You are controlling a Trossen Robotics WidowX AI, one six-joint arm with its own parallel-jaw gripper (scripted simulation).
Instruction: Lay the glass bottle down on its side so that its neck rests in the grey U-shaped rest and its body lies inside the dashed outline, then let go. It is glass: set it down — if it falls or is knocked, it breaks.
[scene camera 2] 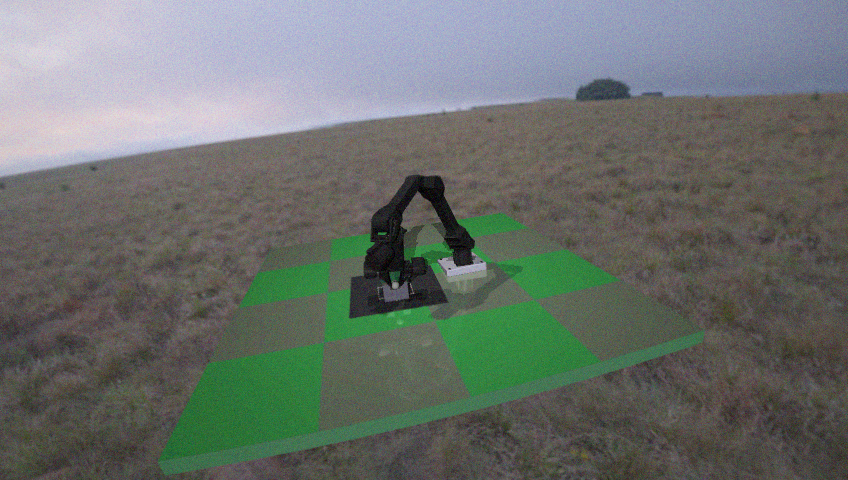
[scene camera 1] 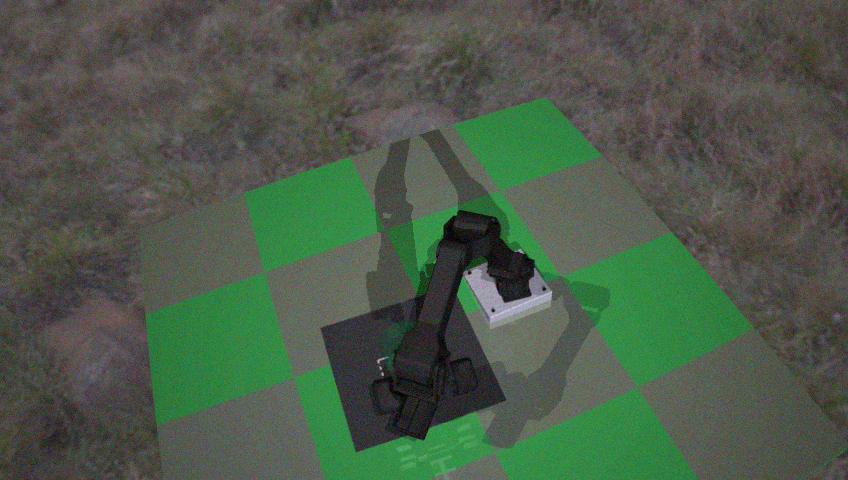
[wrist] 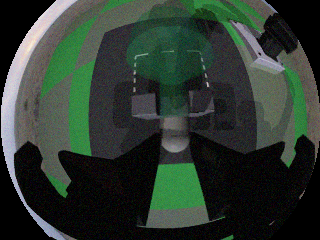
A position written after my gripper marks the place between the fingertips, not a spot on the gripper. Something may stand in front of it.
Observation:
I see my gripper [scene camera 2: 395, 285], a green glass bottle [scene camera 1: 390, 339] and a dark mat [scene camera 1: 353, 348].
The green glass bottle shows as well in the wrist view [wrist: 171, 49]. My gripper shows as well in the wrist view [wrist: 174, 137]. The dark mat is seen too in scene camera 2 [scene camera 2: 364, 300] and in the wrist view [wrist: 113, 130].

